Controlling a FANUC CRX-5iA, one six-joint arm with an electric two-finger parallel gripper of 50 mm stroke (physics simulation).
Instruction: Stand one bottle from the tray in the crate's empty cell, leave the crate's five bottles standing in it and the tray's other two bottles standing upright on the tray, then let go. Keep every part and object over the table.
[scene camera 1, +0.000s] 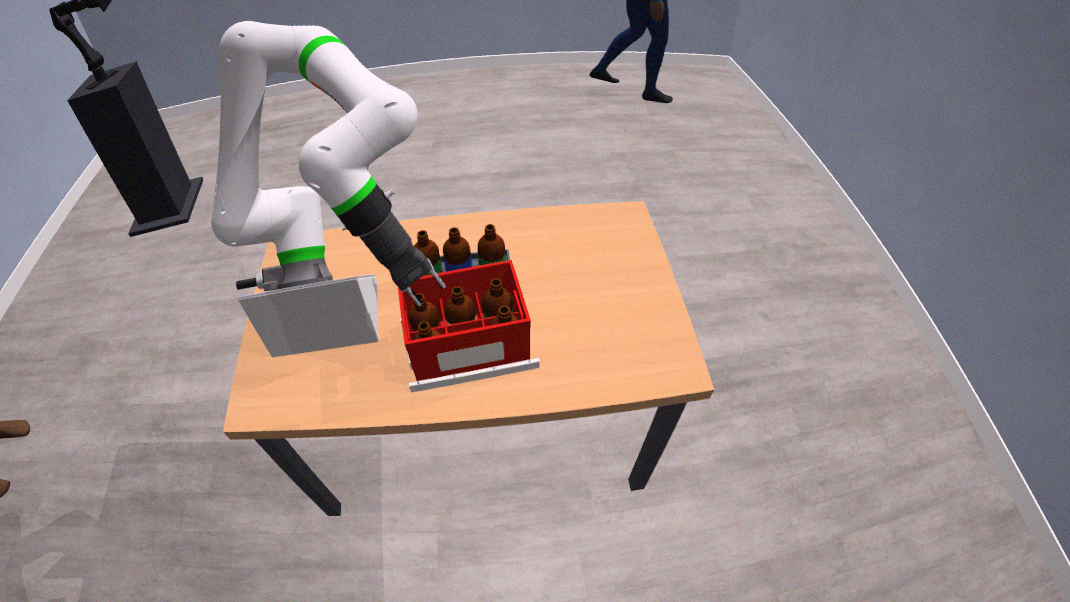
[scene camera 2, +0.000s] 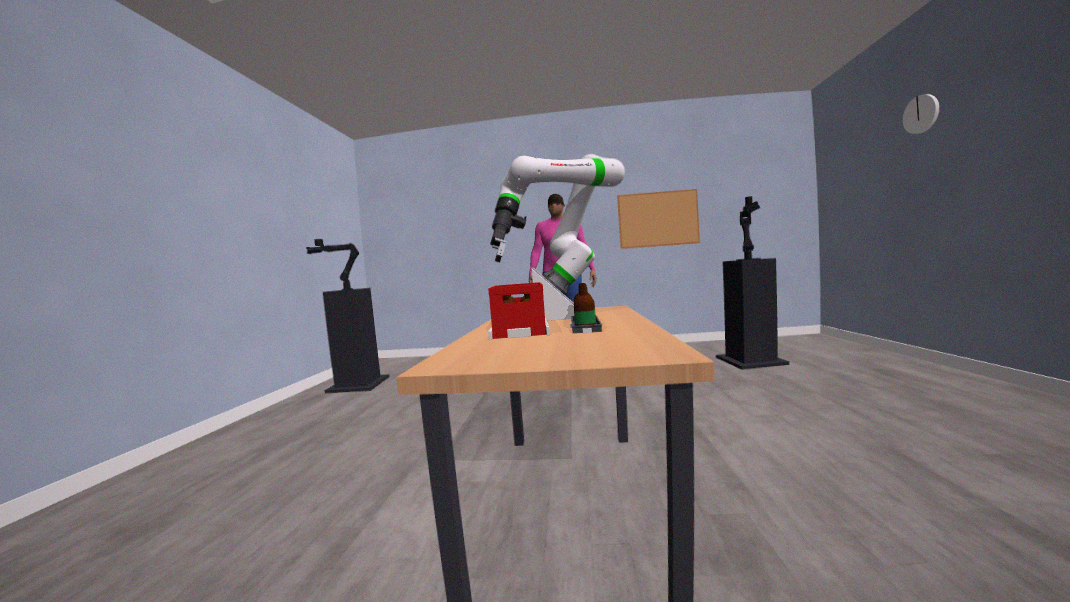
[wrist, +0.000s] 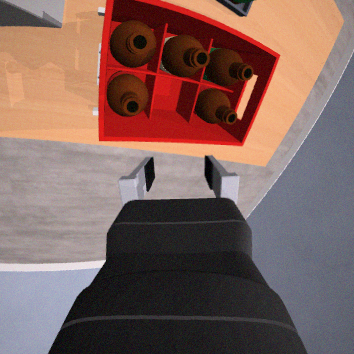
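Where they show: gripper, fingertip midpoint: (scene camera 1: 431, 294) (scene camera 2: 498, 258) (wrist: 178, 166); arm's base at its link origin: (scene camera 1: 305, 285) (scene camera 2: 553, 285).
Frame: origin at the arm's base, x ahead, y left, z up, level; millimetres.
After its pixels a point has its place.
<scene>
The red crate (scene camera 1: 517, 346) @(y -253, x 491, z -60 mm) (scene camera 2: 516, 318) @(y -166, x 519, z -85 mm) (wrist: 172, 133) @(y -248, x 367, z 7 mm) stands on the table, with five brown bottles upright in its six cells. Its empty cell (wrist: 167, 100) @(y -225, x 401, z -141 mm) is the middle one of the lower row in the wrist view, between two bottles (wrist: 127, 95) @(y -194, x 286, z 4 mm) (wrist: 215, 106) @(y -195, x 457, z -23 mm). Three brown bottles (scene camera 1: 425, 247) @(y 78, x 320, z -24 mm) (scene camera 1: 455, 247) @(y 63, x 397, z -28 mm) (scene camera 1: 490, 245) @(y 50, x 486, z -29 mm) stand upright on the dark tray (scene camera 2: 588, 328) @(y 75, x 548, z -134 mm) (wrist: 239, 7) @(y 39, x 524, z -145 mm) behind the crate; the middle one has a blue label, the outer ones green. My gripper (scene camera 1: 431, 295) @(y -228, x 325, z 133 mm) (scene camera 2: 499, 259) @(y -228, x 325, z 133 mm) (wrist: 178, 166) @(y -228, x 325, z 133 mm) is open and empty, tilted, high above the crate.
White strips (scene camera 1: 475, 375) @(y -266, x 387, z -126 mm) lie along the crate's base. The grey slanted plate (scene camera 1: 314, 318) @(y -97, x 22, z -21 mm) by the arm's base stands left of the crate. The wooden table (scene camera 1: 598, 299) @(y -91, x 741, z -149 mm) (scene camera 2: 553, 363) @(y -67, x 914, z -149 mm) has its front edge near the crate. A person (scene camera 2: 550, 235) stands behind the arm.
</scene>
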